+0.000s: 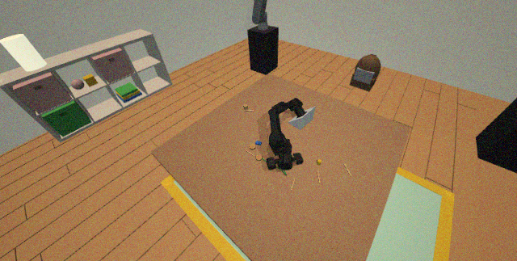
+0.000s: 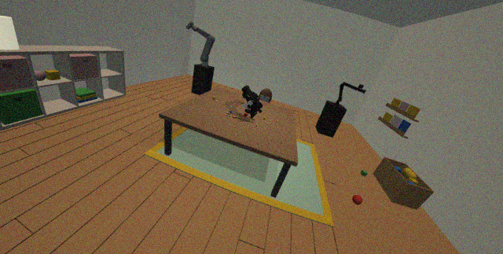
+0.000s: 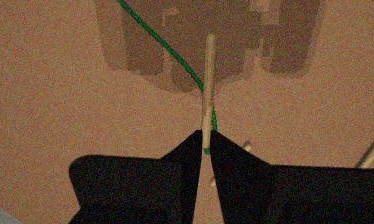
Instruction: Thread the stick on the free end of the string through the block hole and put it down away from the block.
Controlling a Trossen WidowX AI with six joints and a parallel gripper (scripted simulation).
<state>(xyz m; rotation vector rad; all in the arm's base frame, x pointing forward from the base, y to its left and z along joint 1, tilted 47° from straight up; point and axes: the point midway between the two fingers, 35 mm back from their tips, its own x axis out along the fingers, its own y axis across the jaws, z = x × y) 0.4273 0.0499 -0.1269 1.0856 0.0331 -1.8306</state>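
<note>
My gripper tip is now 13 cm past the red block, 9 cm to the left of it and 4 cm above it. From my gripper tip the other things lie so: yellow-topped peg (19 cm behind, 13 cm to the left, 4 cm below); blue piece (26 cm to the right, 10 cm behind, 5 cm below); thin wooden stick (1 cm to the right, 1 cm behind).
</note>
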